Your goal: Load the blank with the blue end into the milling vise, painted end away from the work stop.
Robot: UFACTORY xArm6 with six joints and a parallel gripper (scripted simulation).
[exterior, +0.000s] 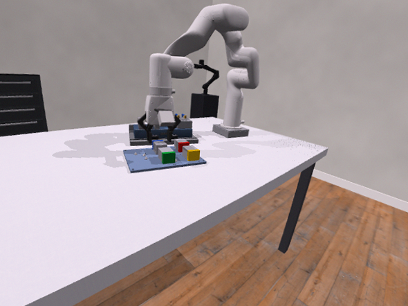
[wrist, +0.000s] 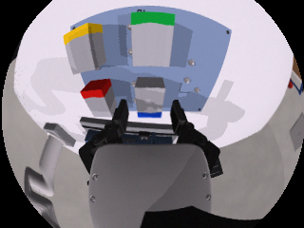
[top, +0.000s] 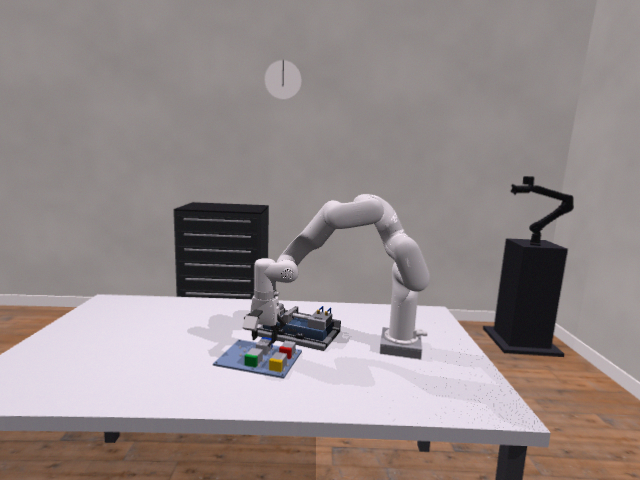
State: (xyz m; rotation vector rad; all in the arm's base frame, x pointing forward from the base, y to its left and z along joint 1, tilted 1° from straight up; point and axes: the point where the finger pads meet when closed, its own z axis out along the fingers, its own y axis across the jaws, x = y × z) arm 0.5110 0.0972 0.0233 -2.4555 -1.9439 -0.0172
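Right now the blue-ended blank is 40 mm below my hand. Round my hand: infeed plate (10 mm ahead, 40 mm to the left, 60 mm below); then green-ended blank (20 mm ahead, 90 mm to the left, 40 mm below); then red-ended blank (90 mm behind, 20 mm to the left, 40 mm below).
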